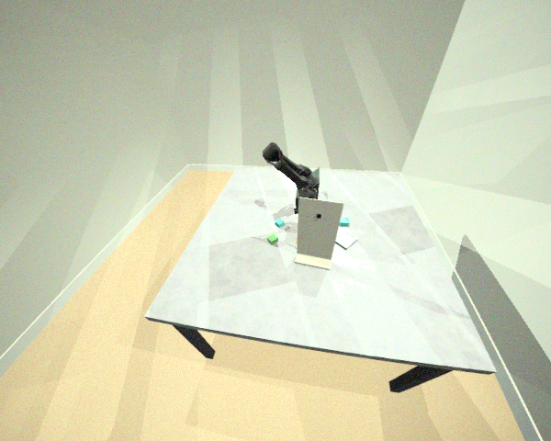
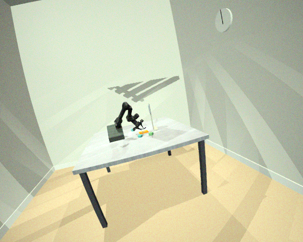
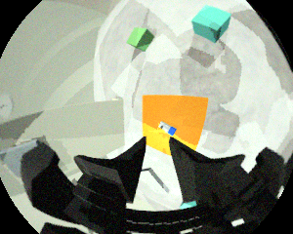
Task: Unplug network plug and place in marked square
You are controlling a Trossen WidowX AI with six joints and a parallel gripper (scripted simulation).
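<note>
Now: gripper tip 4 cm above the blue plug. Also, from my gripper tip: orange marked square 4 cm below, 1 cm ahead; green cube 19 cm to the right, 6 cm ahead, 3 cm below; teal cube 17 cm to the right, 7 cm behind, 3 cm below.
</note>
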